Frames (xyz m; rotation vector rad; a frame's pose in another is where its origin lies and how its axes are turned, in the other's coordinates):
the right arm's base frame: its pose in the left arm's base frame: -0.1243 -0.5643 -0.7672 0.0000 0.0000 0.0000
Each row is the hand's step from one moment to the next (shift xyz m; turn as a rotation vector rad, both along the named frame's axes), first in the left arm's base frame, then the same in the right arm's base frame.
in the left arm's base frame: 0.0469 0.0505 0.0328 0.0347 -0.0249 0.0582
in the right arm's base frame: 0.0469 0.0505 0.0328 0.0347 -0.0249 0.0582
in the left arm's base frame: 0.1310 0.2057 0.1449 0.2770 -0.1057 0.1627
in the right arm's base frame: 0.1310 0.2057 0.1449 0.2770 -0.1057 0.1627
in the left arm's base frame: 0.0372 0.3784 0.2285 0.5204 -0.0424 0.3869
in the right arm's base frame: 0.0372 0.3784 0.2285 0.5204 -0.0424 0.3869
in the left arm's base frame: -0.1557 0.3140 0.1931 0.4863 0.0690 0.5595
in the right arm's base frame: -0.1557 0.3140 0.1931 0.4863 0.0690 0.5595
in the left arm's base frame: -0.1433 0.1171 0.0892 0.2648 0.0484 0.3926
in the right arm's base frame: -0.1433 0.1171 0.0892 0.2648 0.0484 0.3926
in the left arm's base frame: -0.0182 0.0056 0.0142 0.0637 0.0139 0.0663
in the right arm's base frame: -0.0182 0.0056 0.0142 0.0637 0.0139 0.0663
